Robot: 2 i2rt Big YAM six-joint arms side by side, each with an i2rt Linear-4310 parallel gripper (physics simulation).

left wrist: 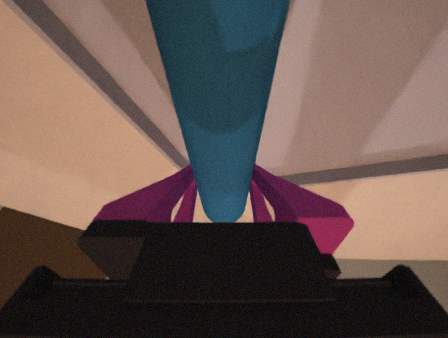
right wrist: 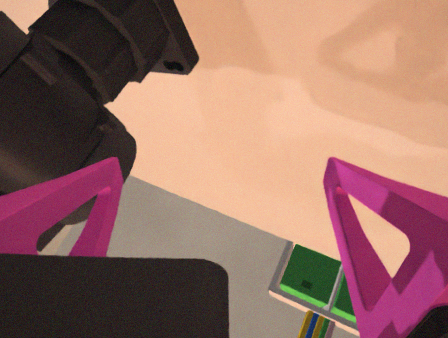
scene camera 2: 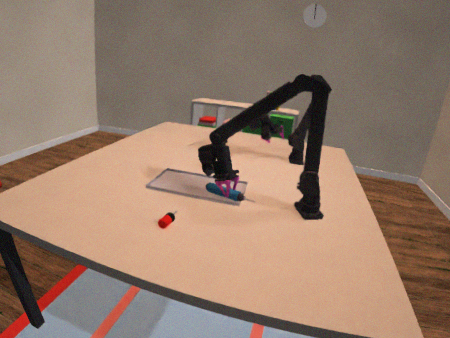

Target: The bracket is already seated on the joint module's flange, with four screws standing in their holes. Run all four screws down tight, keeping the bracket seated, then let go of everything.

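Where they show: left gripper, fingertip midpoint: (left wrist: 223, 169) (scene camera 2: 229, 195); right gripper, fingertip midpoint: (right wrist: 223, 168) (scene camera 2: 276, 140); left arm's base, link origin: (scene camera 2: 307, 211); right arm's base, link origin: (right wrist: 133, 3) (scene camera 2: 295, 161).
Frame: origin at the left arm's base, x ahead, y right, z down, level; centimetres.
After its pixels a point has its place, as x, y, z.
My left gripper (scene camera 2: 227, 188) {31.3, 10.9, -2.0} (left wrist: 223, 169) {31.3, 10.9, -2.0} is shut on the blue driver (scene camera 2: 223, 191) (left wrist: 222, 100) {36.7, 16.3, -4.6}, with a magenta finger on each side of its body. In scene camera 2 the driver lies lengthwise over the right part of the tray (scene camera 2: 175, 180) {54.2, 28.7, -0.4} (left wrist: 102, 82) {40.2, 10.5, -1.2}, its dark collar and thin shaft pointing right past the rim. In the left wrist view its blue body runs up out of the top edge. Whether it touches the tray I cannot tell. My right gripper (scene camera 2: 275, 134) {-6.6, 65.7, -11.2} (right wrist: 223, 168) {-6.6, 65.7, -11.2} is open and empty above the table's far part. The joint module, bracket and screws do not show.
A red tool (scene camera 2: 166, 220) {56.5, -9.0, -3.0} with a black collar and thin tip lies on the table (scene camera 2: 280, 260) {21.7, -27.7, 0.0} in front of the tray. The right arm's base stands behind the left arm's base (scene camera 2: 309, 210) {1.8, -3.8, -3.0}. A low shelf (scene camera 2: 225, 103) with green bins stands beyond the table.
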